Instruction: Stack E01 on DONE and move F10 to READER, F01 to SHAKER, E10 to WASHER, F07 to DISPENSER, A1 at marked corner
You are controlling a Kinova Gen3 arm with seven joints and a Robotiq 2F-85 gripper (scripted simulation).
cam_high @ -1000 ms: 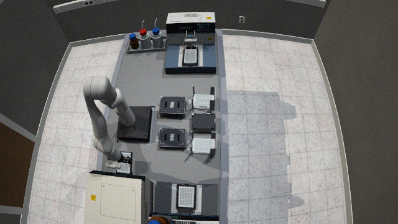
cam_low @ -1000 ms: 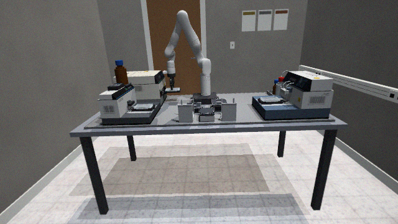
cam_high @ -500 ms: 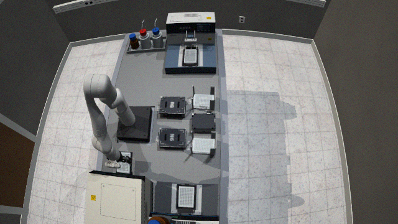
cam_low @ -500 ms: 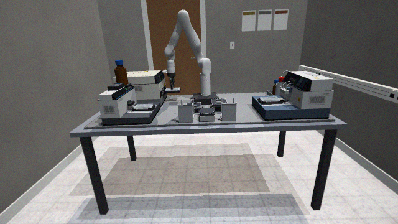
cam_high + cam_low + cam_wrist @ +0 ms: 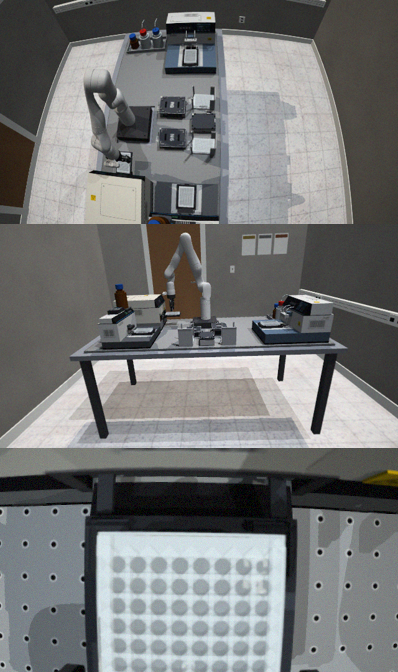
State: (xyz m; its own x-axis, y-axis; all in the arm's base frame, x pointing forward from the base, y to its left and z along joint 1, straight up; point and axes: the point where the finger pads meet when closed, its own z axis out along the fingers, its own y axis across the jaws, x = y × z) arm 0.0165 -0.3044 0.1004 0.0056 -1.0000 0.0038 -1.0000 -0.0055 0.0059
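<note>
My gripper is now 40 mm above the dark pull-out tray. From my hand the other things lie so: washer nest 780 mm to the left, 370 mm ahead, 60 mm below; regrip nest 410 mm to the left, 270 mm ahead, 90 mm below.
</note>
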